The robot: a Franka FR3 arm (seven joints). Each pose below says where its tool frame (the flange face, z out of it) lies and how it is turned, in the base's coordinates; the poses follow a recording.
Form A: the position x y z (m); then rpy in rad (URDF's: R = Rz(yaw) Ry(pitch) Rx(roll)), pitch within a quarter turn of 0, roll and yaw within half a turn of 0.
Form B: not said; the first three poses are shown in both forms.
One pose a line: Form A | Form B
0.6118, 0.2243, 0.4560, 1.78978, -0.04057, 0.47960 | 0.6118, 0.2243, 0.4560, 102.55, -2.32, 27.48
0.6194, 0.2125, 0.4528, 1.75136, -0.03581, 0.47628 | 0.6194, 0.2125, 0.4528, 100.35, -2.05, 27.29
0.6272, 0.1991, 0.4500, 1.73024, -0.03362, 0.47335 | 0.6272, 0.1991, 0.4500, 99.14, -1.93, 27.12
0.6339, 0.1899, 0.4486, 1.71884, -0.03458, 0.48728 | 0.6339, 0.1899, 0.4486, 98.48, -1.98, 27.92
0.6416, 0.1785, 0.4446, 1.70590, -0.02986, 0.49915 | 0.6416, 0.1785, 0.4446, 97.74, -1.71, 28.60
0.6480, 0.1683, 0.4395, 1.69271, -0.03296, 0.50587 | 0.6480, 0.1683, 0.4395, 96.99, -1.89, 28.98
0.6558, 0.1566, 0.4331, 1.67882, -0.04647, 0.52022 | 0.6558, 0.1566, 0.4331, 96.19, -2.66, 29.81
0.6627, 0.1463, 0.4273, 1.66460, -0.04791, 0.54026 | 0.6627, 0.1463, 0.4273, 95.37, -2.75, 30.95
